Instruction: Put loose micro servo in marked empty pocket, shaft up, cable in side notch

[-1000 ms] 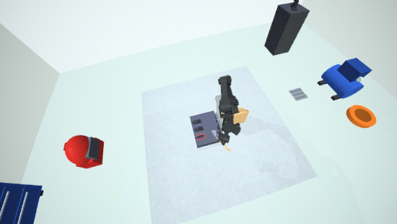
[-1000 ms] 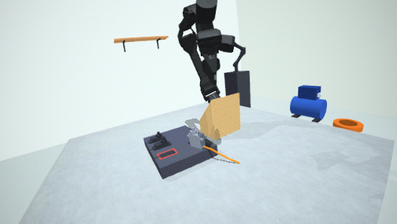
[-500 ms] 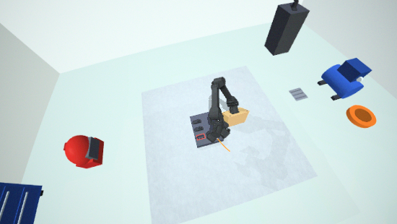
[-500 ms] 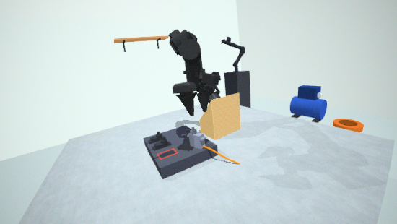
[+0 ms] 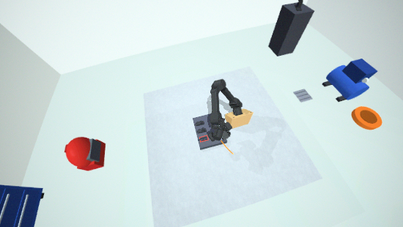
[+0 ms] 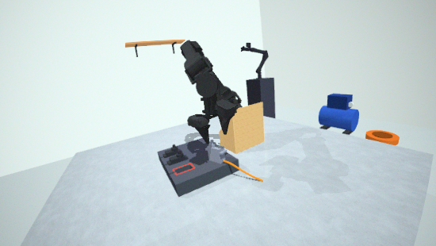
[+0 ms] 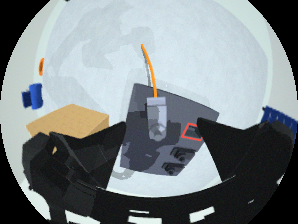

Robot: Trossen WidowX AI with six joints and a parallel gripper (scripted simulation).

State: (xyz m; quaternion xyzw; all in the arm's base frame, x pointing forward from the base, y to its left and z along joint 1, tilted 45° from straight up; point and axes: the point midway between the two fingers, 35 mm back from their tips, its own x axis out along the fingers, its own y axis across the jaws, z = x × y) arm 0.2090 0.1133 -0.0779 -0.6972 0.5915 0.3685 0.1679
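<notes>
The dark robot deck lies 10 mm ahead of my gripper tip, 120 mm to the right of it and 120 mm below it.
</notes>
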